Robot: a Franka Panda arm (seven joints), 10 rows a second.
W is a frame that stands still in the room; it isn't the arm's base.
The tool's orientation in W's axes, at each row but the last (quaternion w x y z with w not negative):
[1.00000 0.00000 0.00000 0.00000]
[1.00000 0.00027 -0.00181 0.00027]
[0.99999 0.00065 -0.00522 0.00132]
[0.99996 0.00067 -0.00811 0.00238]
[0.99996 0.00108 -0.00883 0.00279]
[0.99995 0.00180 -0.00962 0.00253]
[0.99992 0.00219 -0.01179 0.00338]
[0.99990 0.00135 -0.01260 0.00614]
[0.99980 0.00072 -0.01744 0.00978]
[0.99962 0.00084 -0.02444 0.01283]
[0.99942 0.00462 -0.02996 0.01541]
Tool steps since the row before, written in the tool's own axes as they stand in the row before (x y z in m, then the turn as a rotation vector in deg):
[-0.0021 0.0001 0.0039 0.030 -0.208 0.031]
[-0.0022 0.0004 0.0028 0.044 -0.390 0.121]
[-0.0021 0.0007 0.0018 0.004 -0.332 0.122]
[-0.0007 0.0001 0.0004 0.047 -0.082 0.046]
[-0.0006 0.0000 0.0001 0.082 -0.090 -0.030]
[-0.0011 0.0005 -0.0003 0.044 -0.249 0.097]
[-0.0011 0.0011 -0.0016 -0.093 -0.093 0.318]
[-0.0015 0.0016 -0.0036 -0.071 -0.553 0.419]
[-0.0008 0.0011 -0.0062 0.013 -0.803 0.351]
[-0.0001 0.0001 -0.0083 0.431 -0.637 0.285]
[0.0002 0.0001 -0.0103 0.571 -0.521 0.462]
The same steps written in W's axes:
[-0.0021 0.0001 0.0039 0.030 -0.208 0.031]
[-0.0022 0.0004 0.0028 0.044 -0.390 0.121]
[-0.0021 0.0007 0.0018 0.004 -0.332 0.122]
[-0.0007 0.0001 0.0004 0.047 -0.082 0.047]
[-0.0006 0.0000 0.0001 0.083 -0.089 -0.029]
[-0.0011 0.0005 -0.0003 0.043 -0.249 0.097]
[-0.0011 0.0011 -0.0016 -0.100 -0.095 0.315]
[-0.0014 0.0016 -0.0036 -0.075 -0.555 0.416]
[-0.0006 0.0011 -0.0062 0.016 -0.803 0.350]
[0.0003 0.0001 -0.0083 0.433 -0.626 0.305]
[0.0008 0.0002 -0.0103 0.558 -0.508 0.491]

